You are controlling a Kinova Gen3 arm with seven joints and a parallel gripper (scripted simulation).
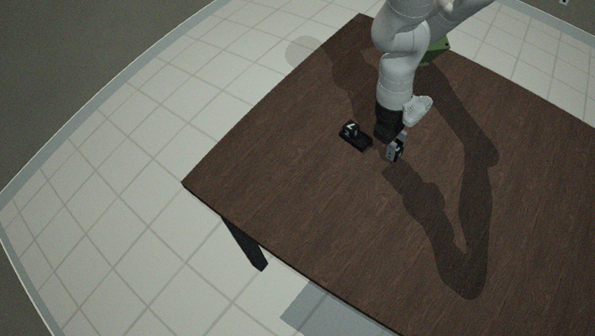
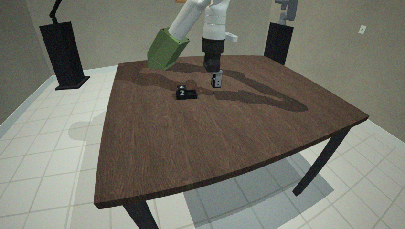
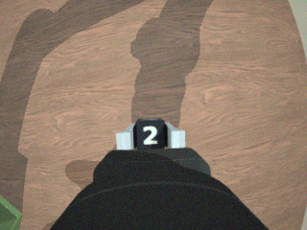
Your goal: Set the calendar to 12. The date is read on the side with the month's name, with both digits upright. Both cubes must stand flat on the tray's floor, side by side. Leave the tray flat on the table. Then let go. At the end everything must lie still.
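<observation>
Right now the black tray is 12 cm to the right of my hand, 5 cm below it and 1 cm ahead of it.
</observation>
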